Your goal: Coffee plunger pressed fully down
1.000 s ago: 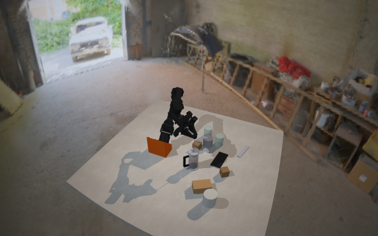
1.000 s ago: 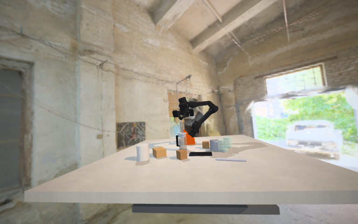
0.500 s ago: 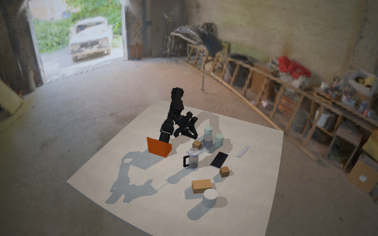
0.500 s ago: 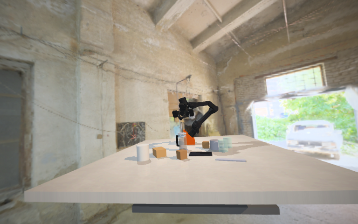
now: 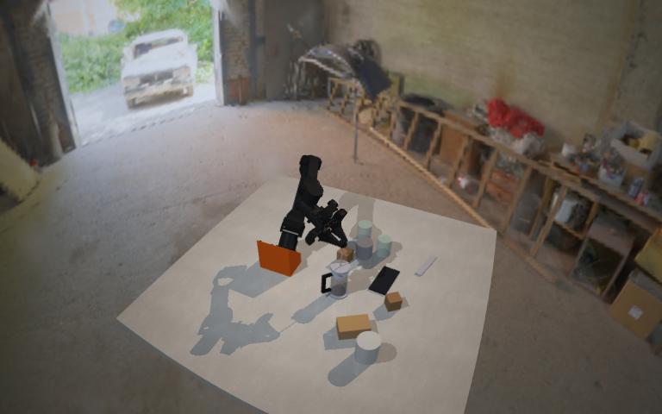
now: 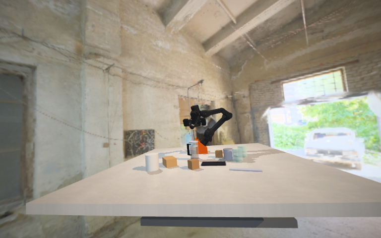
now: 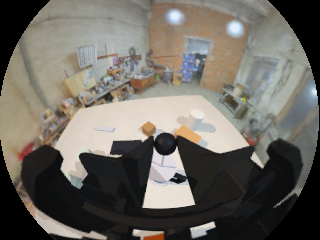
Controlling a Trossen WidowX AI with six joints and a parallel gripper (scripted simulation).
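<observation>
Right now my gripper tip is 2 cm past the glass coffee press, 1 cm to the left of it and 13 cm above it. Round my gripper tip: white cylinder: 21 cm ahead, 23 cm to the right, 20 cm below; black slab: 12 cm ahead, 15 cm to the left, 24 cm below.
</observation>
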